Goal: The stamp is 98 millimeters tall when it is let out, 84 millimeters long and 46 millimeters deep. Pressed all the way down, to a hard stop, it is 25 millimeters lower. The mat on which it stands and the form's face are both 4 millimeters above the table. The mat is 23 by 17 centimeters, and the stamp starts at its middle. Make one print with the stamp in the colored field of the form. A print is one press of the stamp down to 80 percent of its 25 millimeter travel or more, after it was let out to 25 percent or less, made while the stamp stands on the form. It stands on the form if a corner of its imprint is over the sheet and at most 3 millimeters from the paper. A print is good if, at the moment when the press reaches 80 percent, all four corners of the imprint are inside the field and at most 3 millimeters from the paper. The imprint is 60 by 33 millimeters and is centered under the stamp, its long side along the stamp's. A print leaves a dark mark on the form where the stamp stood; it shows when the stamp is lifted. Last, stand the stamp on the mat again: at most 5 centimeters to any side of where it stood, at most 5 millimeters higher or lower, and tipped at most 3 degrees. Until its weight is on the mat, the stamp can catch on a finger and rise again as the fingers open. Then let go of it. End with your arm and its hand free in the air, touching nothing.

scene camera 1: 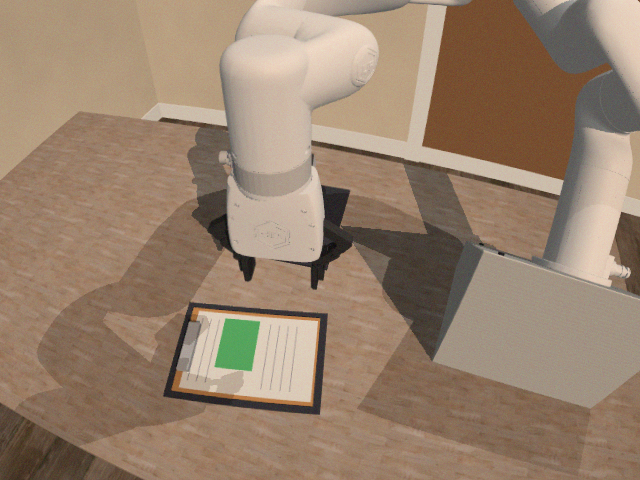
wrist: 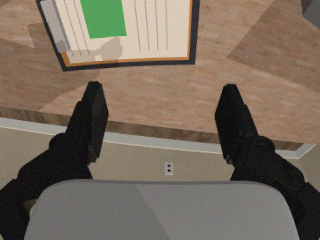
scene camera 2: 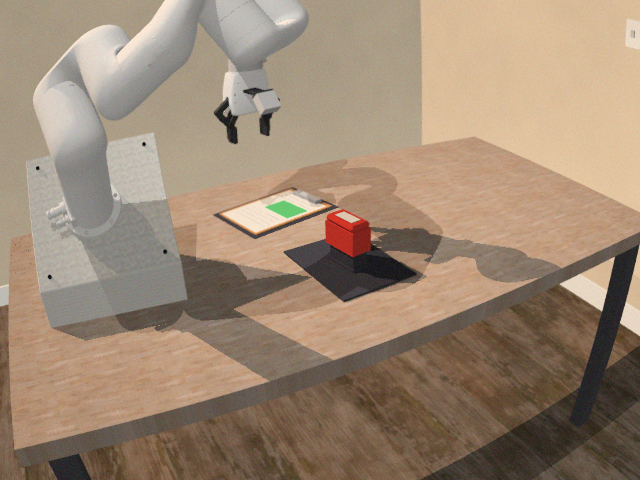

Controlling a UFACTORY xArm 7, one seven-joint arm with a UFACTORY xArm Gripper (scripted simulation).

Observation:
I see my gripper (scene camera 1: 282,276), a red stamp (scene camera 2: 349,236), a mat (scene camera 2: 384,270) and a form (scene camera 1: 264,359).
My gripper also shows in the wrist view (wrist: 162,98) and in scene camera 2 (scene camera 2: 249,138). The mat shows as well in scene camera 1 (scene camera 1: 335,199). The form is seen too in the wrist view (wrist: 84,42) and in scene camera 2 (scene camera 2: 261,217). The wrist view does not show the red stamp: it is out of frame.

